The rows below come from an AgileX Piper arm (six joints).
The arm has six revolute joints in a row. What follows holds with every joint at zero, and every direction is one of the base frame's. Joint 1 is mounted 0.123 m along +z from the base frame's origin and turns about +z. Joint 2 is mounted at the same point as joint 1 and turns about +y. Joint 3 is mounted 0.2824 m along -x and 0.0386 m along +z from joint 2 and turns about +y. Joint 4 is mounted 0.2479 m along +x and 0.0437 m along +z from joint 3 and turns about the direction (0.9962, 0, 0.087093). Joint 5 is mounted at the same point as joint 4 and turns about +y. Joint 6 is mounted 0.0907 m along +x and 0.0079 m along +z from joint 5 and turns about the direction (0.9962, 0, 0.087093). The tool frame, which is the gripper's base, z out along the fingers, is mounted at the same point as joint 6; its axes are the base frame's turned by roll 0, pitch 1.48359 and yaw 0 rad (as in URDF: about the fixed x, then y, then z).
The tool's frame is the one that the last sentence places.
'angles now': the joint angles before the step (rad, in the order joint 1, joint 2, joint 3, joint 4, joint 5, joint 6). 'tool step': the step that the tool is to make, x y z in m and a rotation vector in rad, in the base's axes. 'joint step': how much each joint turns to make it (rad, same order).
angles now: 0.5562 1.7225 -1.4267 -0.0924 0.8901 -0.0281
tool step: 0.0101 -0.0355 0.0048 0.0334 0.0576 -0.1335
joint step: -0.1075 -0.0196 -0.0001 0.0528 0.0548 0.0134
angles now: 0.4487 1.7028 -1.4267 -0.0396 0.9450 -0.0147
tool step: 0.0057 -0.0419 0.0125 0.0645 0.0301 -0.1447
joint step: -0.1288 -0.0395 0.0000 0.0702 0.0432 0.0044
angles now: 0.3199 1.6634 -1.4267 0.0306 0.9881 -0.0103
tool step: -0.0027 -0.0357 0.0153 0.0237 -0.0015 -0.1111
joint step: -0.1011 -0.0486 0.0004 0.0180 0.0401 0.0103
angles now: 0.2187 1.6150 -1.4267 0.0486 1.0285 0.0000
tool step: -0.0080 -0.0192 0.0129 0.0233 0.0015 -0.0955
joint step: -0.0522 -0.0429 0.0001 0.0016 0.0377 0.0499
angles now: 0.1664 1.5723 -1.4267 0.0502 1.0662 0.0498
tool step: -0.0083 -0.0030 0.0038 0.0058 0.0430 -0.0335
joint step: -0.0049 -0.0184 0.0000 -0.0018 0.0585 0.0348
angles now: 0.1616 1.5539 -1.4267 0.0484 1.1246 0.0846
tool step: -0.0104 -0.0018 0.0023 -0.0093 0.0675 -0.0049
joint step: -0.0003 -0.0162 0.0001 -0.0018 0.0839 0.0093
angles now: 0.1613 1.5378 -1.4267 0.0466 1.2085 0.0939
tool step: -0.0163 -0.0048 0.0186 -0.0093 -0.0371 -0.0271
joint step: 0.0001 -0.0646 -0.0002 -0.0256 0.0287 0.0299
